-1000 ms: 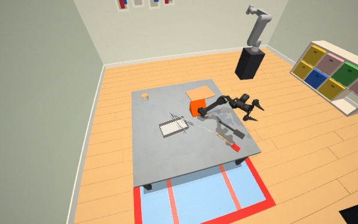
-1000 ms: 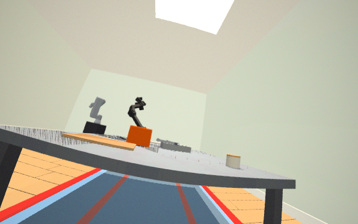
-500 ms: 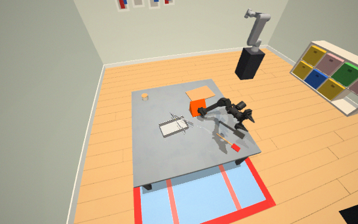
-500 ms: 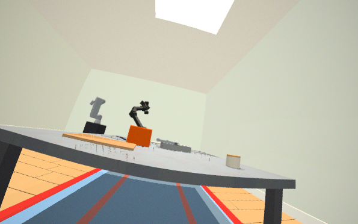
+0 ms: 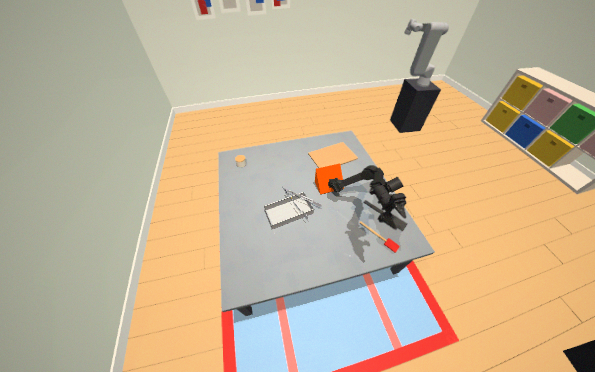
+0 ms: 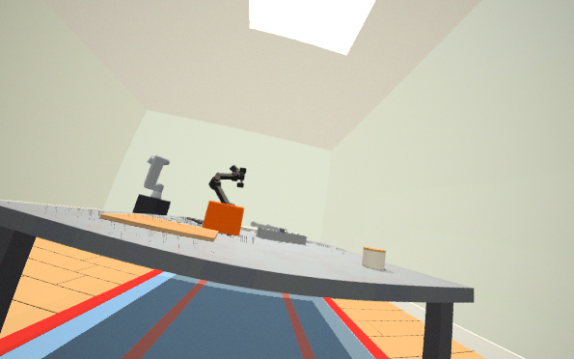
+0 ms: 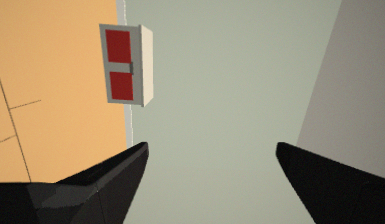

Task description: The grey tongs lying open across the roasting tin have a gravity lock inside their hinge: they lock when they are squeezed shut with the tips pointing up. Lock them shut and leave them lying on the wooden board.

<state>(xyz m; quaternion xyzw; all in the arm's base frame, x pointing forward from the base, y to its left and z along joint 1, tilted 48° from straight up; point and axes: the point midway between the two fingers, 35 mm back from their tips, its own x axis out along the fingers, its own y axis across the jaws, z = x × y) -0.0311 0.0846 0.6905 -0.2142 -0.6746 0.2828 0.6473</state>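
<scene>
Right now my gripper tip is 50 cm to the left of the yellow slider, 42 cm short of it and 39 cm above it. Also, from my gripper tip: roasting tin 45 cm ahead, 43 cm to the right, 43 cm below; red-tipped spatula 45 cm below, 13 cm to the right, 12 cm behind; black spatula 45 cm below, 29 cm to the right, 22 cm behind.
</scene>
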